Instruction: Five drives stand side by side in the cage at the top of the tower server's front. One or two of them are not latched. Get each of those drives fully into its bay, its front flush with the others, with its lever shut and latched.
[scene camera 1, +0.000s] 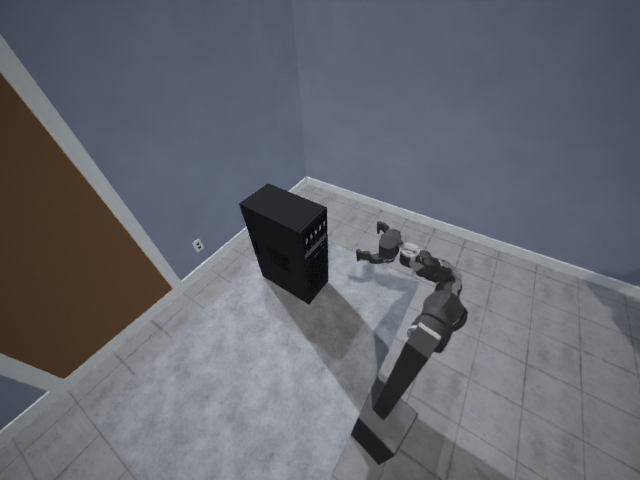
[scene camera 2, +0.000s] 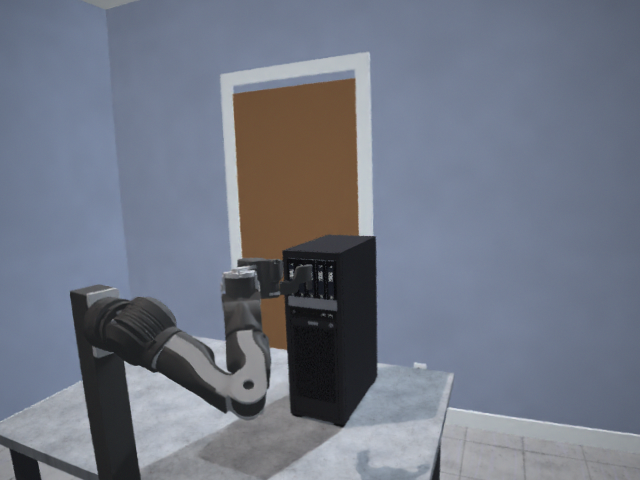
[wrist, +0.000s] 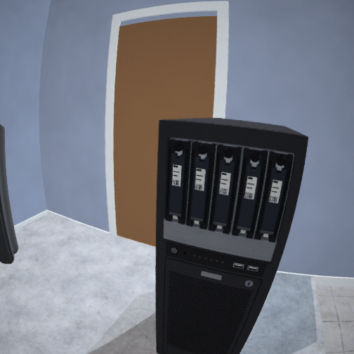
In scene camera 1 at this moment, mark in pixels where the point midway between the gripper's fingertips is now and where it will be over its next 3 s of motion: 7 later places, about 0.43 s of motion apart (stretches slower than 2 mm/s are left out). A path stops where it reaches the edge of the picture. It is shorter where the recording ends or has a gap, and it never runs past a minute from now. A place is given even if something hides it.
My gripper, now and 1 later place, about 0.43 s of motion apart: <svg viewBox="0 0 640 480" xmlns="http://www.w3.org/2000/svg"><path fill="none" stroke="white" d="M367 240L358 235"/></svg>
